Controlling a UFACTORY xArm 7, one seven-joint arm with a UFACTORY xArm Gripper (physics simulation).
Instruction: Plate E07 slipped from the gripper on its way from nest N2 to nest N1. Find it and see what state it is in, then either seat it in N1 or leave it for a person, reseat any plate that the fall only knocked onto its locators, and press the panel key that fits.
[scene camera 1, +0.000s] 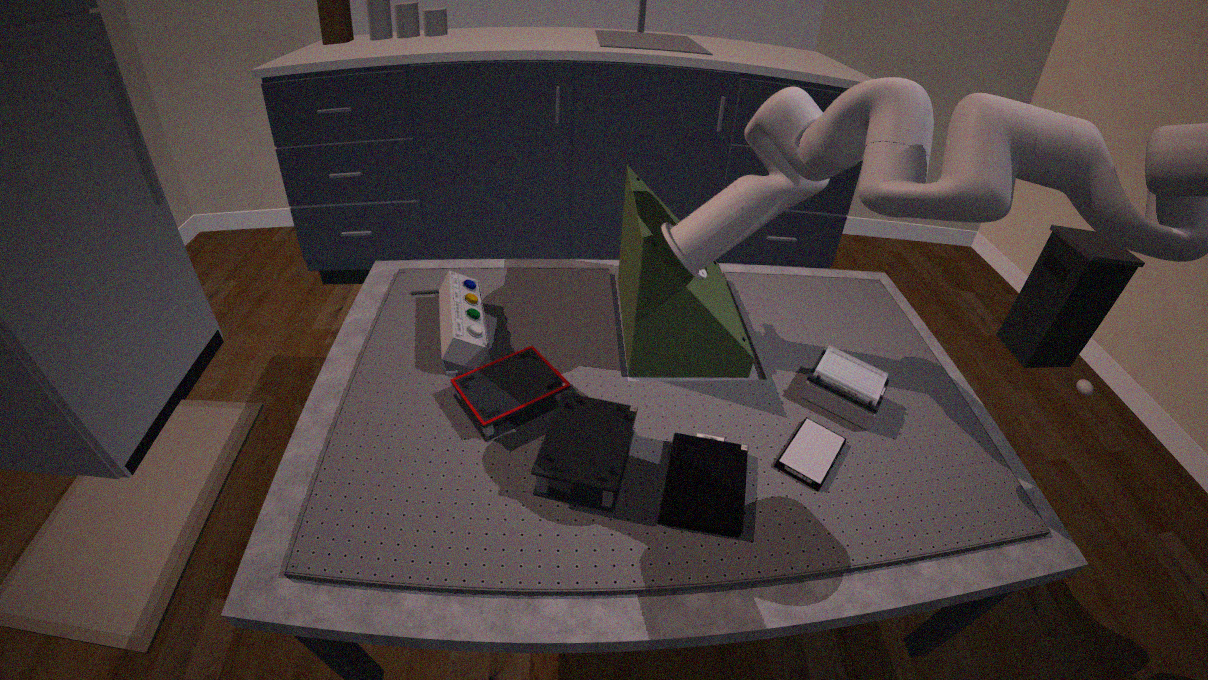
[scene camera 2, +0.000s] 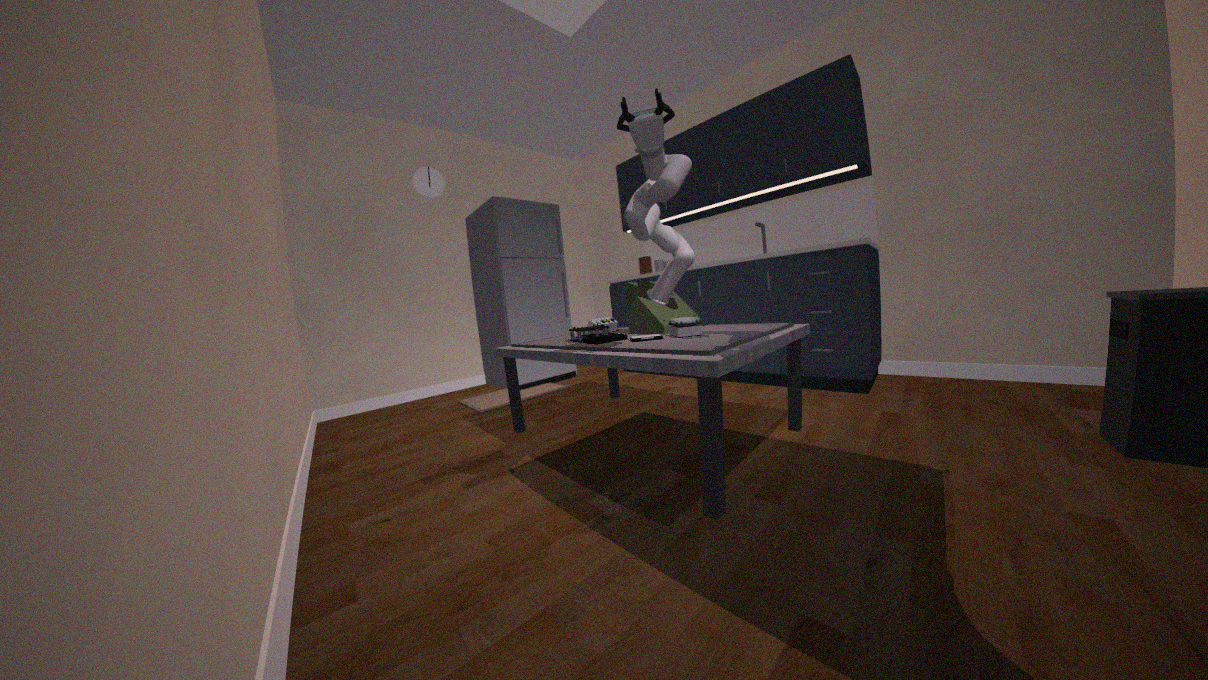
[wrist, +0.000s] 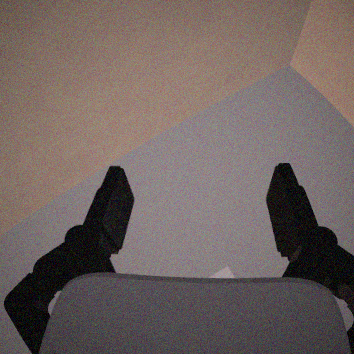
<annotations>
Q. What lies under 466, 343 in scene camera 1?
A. A white box with coloured buttons.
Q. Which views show the gripper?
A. Scene camera 2 and the wrist view only.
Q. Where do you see a white-topped shaker station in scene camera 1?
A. At 861, 413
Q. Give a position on a white plate with dark rim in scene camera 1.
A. At 810, 455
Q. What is the gripper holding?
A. Nothing.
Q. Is the gripper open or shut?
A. Open.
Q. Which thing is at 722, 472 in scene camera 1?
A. A black station labelled N2.
</annotations>
